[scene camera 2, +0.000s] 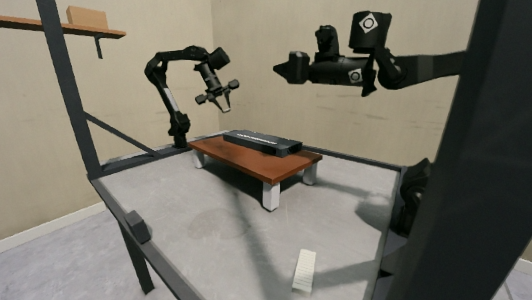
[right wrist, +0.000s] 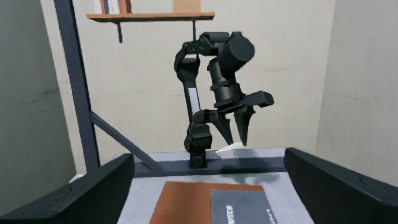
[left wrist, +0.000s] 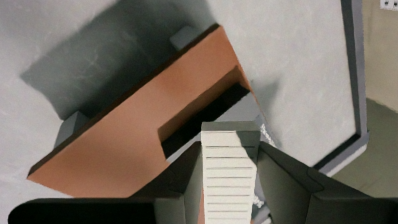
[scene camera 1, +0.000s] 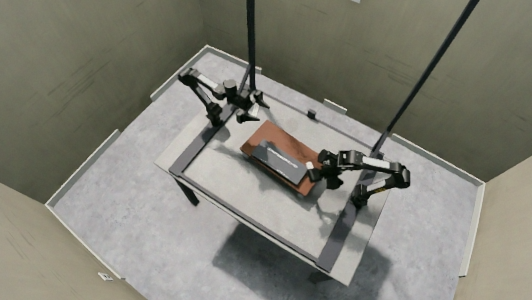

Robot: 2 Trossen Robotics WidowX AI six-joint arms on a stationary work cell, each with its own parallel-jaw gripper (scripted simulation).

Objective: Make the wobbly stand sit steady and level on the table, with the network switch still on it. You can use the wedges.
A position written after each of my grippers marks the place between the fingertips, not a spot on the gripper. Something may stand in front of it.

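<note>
Left gripper, mine: point(scene camera 2: 227, 111), point(left wrist: 228, 148), point(right wrist: 238, 146). My right gripper point(scene camera 2: 282, 69). Brown stand point(scene camera 2: 271, 169), point(scene camera 1: 269, 131), point(left wrist: 116, 153). Dark network switch point(scene camera 2: 277, 146), point(scene camera 1: 292, 170).
</note>
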